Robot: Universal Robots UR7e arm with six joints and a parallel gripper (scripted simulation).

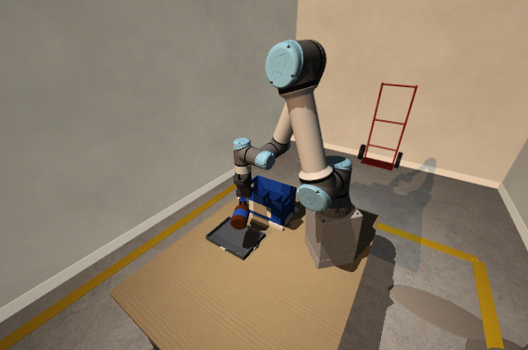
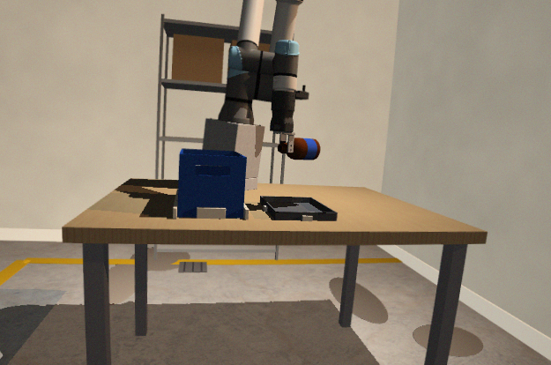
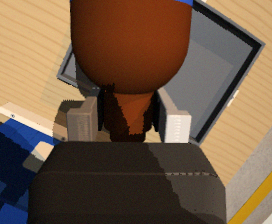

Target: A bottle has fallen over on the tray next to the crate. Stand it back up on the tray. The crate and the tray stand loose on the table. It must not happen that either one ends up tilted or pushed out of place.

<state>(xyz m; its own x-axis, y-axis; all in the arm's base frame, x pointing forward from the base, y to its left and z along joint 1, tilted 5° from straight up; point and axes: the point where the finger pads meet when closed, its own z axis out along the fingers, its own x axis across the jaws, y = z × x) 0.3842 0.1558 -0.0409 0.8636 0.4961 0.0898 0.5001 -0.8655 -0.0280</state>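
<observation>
Now: hand 20 mm past the brown bottle, 40 mm to the right of it and 10 mm above it. Also, from my hand: tray (30 mm ahead, 40 mm to the left, 190 mm below); blue crate (20 mm ahead, 240 mm to the right, 120 mm below).
</observation>
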